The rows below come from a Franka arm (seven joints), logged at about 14 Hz.
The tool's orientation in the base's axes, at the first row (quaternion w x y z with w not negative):
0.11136 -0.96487 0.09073 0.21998
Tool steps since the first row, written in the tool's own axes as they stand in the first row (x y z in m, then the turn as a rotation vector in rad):
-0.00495 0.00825 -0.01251 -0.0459 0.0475 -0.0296
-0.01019 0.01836 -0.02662 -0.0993 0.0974 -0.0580
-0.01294 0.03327 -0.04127 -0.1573 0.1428 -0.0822
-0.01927 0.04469 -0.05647 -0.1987 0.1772 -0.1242
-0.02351 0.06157 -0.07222 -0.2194 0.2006 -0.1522
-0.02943 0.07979 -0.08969 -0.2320 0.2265 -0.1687
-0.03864 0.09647 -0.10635 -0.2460 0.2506 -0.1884
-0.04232 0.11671 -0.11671 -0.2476 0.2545 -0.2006
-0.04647 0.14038 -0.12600 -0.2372 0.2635 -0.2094
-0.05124 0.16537 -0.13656 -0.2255 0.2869 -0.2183
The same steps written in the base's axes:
-0.00118 -0.01047 0.01175 -0.0394 -0.0473 0.0381
-0.00239 -0.02310 0.02470 -0.0864 -0.0956 0.0781
-0.00224 -0.04078 0.03619 -0.1383 -0.1380 0.1172
-0.00427 -0.05481 0.05035 -0.1657 -0.1765 0.1665
-0.00545 -0.07447 0.06312 -0.1780 -0.2034 0.1962
-0.00772 -0.09564 0.07791 -0.1883 -0.2309 0.2117
-0.01288 -0.11472 0.09372 -0.1981 -0.2572 0.2310
-0.01649 -0.13630 0.10092 -0.1955 -0.2639 0.2418
-0.02172 -0.16083 0.10678 -0.1847 -0.2761 0.2433
-0.02728 -0.18688 0.11381 -0.1760 -0.3023 0.2418

